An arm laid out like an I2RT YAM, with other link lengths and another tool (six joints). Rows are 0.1 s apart.
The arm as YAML. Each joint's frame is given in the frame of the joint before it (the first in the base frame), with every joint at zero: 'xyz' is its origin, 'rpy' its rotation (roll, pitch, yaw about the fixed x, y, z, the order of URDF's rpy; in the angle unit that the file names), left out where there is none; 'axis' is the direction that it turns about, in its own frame. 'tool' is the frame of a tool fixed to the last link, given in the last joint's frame.
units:
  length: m
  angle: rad
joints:
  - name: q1
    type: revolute
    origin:
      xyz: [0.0, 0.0, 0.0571]
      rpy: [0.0, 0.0, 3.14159]
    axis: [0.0, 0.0, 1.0]
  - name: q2
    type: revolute
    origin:
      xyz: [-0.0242, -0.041, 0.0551]
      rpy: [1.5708, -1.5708, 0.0]
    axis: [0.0, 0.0, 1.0]
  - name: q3
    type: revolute
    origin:
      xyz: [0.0, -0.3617, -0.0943]
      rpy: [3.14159, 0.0, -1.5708]
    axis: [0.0, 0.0, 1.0]
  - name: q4
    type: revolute
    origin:
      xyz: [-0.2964, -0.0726, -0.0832]
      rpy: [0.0, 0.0, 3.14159]
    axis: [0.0, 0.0, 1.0]
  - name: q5
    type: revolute
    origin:
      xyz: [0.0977, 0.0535, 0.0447]
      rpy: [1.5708, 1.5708, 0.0]
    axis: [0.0, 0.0, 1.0]
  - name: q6
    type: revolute
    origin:
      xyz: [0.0, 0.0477, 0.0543]
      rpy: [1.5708, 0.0, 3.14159]
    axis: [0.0, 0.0, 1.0]
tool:
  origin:
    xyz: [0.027, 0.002, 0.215]
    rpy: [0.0, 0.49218, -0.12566]
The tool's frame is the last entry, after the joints.
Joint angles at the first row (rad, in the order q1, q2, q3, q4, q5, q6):
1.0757, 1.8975, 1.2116, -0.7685, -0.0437, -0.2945
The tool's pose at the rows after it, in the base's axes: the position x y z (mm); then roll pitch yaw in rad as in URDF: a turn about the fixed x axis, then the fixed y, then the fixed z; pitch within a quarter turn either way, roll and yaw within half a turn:
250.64 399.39 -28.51 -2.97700 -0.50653 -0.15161
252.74 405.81 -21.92 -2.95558 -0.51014 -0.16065
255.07 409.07 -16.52 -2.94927 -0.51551 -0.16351
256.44 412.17 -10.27 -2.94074 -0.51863 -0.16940
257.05 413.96 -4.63 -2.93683 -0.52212 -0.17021
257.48 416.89 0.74 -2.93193 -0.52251 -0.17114
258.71 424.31 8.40 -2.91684 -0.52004 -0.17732
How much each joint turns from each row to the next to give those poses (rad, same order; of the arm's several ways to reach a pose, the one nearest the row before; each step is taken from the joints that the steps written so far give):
-0.0006, -0.0072, 0.0090, 0.0068, 0.0031, 0.0000
0.0010, -0.0065, 0.0107, 0.0016, -0.0029, 0.0000
0.0008, -0.0016, 0.0153, -0.0099, 0.0033, 0.0000
0.0011, -0.0046, 0.0138, -0.0103, 0.0011, 0.0027
0.0019, -0.0046, 0.0124, -0.0126, 0.0023, 0.0003
0.0016, -0.0015, 0.0156, -0.0130, -0.0009, 0.0002
0.0015, 0.0015, 0.0260, -0.0128, -0.0063, 0.0014

